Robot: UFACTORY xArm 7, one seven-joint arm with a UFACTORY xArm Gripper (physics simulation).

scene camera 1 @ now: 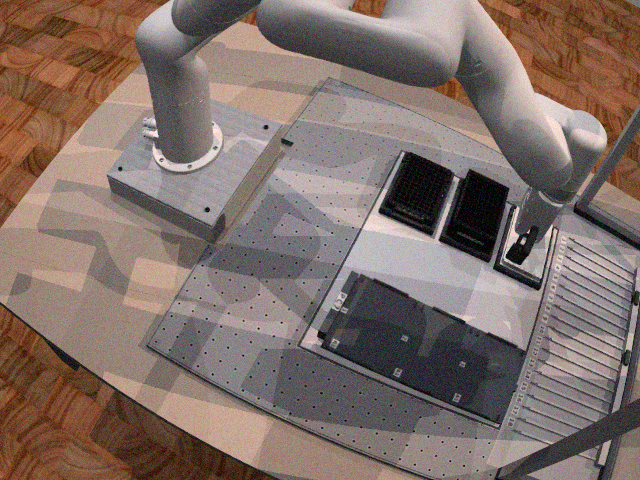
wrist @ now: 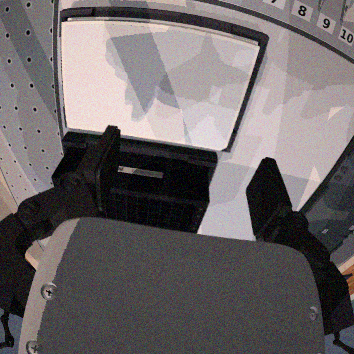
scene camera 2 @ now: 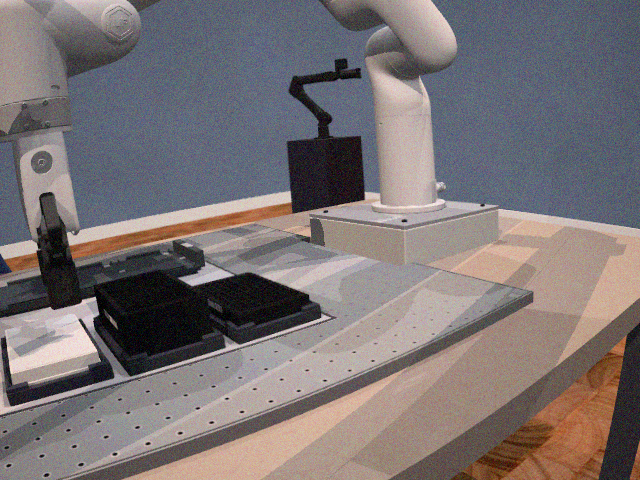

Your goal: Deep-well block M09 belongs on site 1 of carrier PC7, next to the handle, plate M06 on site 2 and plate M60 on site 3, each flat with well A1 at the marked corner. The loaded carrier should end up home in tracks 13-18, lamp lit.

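Where they show: gripper, between the fingertips: [scene camera 1: 519,239] [wrist: 189,159] [scene camera 2: 61,293]; arm's base, origin of its link: [scene camera 1: 187,145] [scene camera 2: 408,208].
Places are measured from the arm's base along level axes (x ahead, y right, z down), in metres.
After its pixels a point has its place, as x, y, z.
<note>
My gripper [scene camera 1: 518,254] {0.581, 0.008, -0.014} [scene camera 2: 64,300] {0.581, 0.008, -0.014} [wrist: 189,159] {0.581, 0.008, -0.014} is open and empty, pointing down above the nests. In the wrist view the tall black block [scene camera 1: 478,206] {0.499, -0.035, -0.008} [scene camera 2: 155,310] {0.526, -0.103, -0.007} [wrist: 155,210] {0.521, -0.017, -0.006} shows partly between and below the fingers; it is in the middle nest, with a pale label too blurred to read. A low black plate [scene camera 1: 421,186] {0.398, -0.061, 0.020} [scene camera 2: 253,297] {0.402, -0.084, 0.020} is in the nest nearer the arm base. A white plate [scene camera 1: 540,260] {0.641, 0.013, 0.018} [scene camera 2: 51,353] {0.621, -0.058, 0.019} [wrist: 155,85] {0.615, -0.014, 0.019} is in the nest nearer the tracks. Carrier PC7 [scene camera 1: 429,341] {0.465, 0.206, 0.034} [scene camera 2: 131,264] {0.398, 0.235, 0.034} [wrist: 334,202] {0.488, 0.191, 0.034} lies flat with bare sites, its handle end toward the arm base.
The numbered track deck [scene camera 1: 584,315] {0.762, 0.080, 0.045} lies beyond the carrier and nests, with grey frame posts [scene camera 1: 612,155] {0.731, -0.147, -0.144} near it. Small dark green parts [scene camera 1: 626,356] {0.860, 0.153, 0.024} sit on its far rail. The arm's base block [scene camera 1: 191,170] {0.033, 0.054, -0.008} [scene camera 2: 403,235] {0.142, -0.089, 0.008} stands on the table beside the perforated board [scene camera 1: 248,304] {0.190, 0.222, 0.045} [scene camera 2: 289,372] {0.463, -0.203, 0.045}.
</note>
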